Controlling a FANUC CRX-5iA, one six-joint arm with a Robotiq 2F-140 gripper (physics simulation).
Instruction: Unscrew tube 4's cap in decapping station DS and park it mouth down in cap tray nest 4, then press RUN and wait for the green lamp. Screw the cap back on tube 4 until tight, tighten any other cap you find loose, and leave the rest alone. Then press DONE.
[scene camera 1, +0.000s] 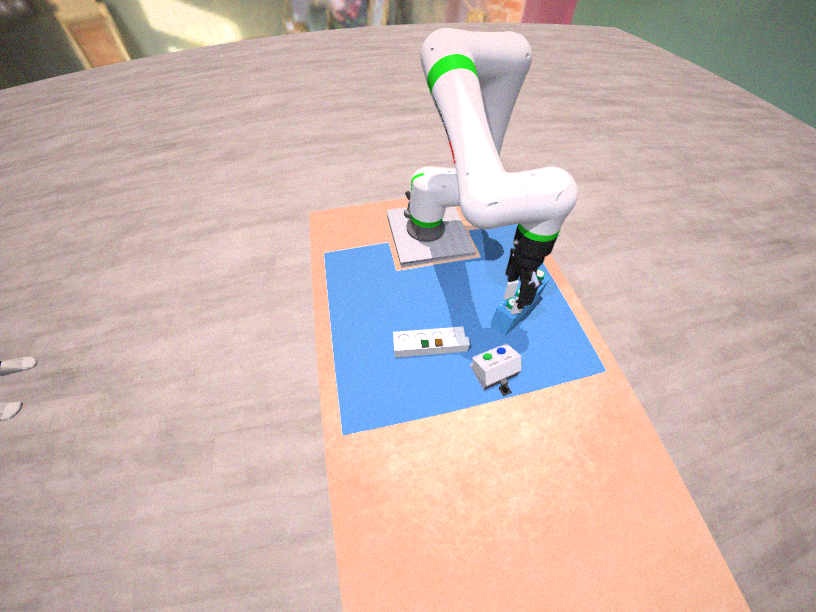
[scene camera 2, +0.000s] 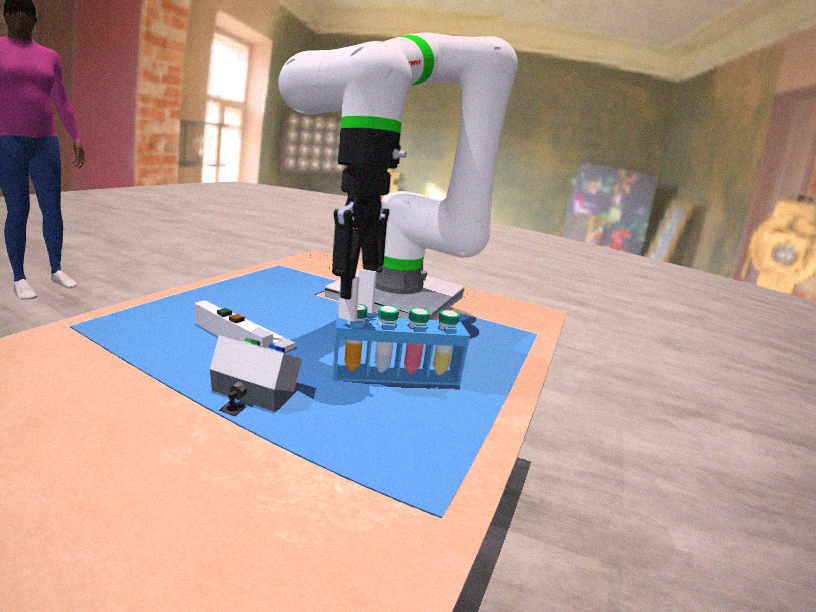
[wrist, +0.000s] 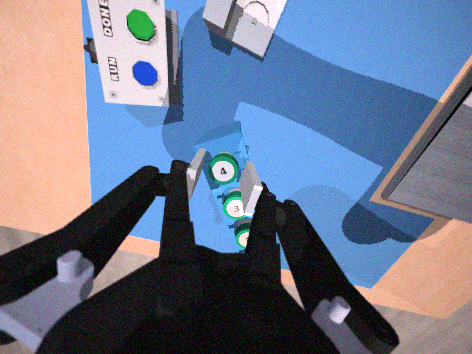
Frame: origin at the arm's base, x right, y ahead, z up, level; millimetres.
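Seen in the pictures: gripper, fingertip midpoint: (scene camera 1: 512, 304) (scene camera 2: 356, 315) (wrist: 223, 166); arm's base at its link origin: (scene camera 1: 425, 228) (scene camera 2: 396, 283).
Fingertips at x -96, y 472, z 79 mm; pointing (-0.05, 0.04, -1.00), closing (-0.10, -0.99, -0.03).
Observation:
Offsets run from my fingertips to a thing's top centre. "pt": to the spot under its first point.
The blue decapping station @(dx -69, dy -37, dz -4 mm) (scene camera 1: 504, 320) (scene camera 2: 402, 334) (wrist: 220, 136) holds several upright tubes with green-rimmed white caps. The cap of tube 4 @(dx +0, dy -1, dz +14 mm) (scene camera 2: 360, 313) (wrist: 223, 171) is on its tube, which holds orange liquid @(pt dx -7, dy +13, dz -69 mm) (scene camera 2: 353, 356). My gripper (scene camera 1: 514, 299) (scene camera 2: 357, 303) (wrist: 223, 166) is partly open, pointing down; its pale pads stand on either side of cap 4 with gaps in the wrist view. Cap 3 @(dx -46, dy -24, dz +14 mm) (wrist: 235, 207) and another cap @(dx -92, dy -48, dz +14 mm) (wrist: 243, 237) are partly hidden by the right finger. The white cap tray @(dx +249, dy -12, dz -54 mm) (scene camera 1: 408, 352) (scene camera 2: 210, 319) (wrist: 248, 37) shows no cap in its nests.
A white button box @(dx +102, dy +134, dz -23 mm) (scene camera 1: 488, 374) (scene camera 2: 245, 362) carries the blue RUN button @(dx +82, dy +110, dz -32 mm) (scene camera 1: 500, 350) (wrist: 145, 73) and green DONE button @(dx +126, dy +113, dz -32 mm) (scene camera 1: 487, 356) (wrist: 140, 25). Dark green @(dx +274, dy +10, dz -54 mm) (scene camera 1: 425, 343) and amber @(dx +236, dy +20, dz -54 mm) (scene camera 1: 438, 342) squares sit at the cap tray. The robot's base plate (scene camera 1: 411, 253) stands behind.

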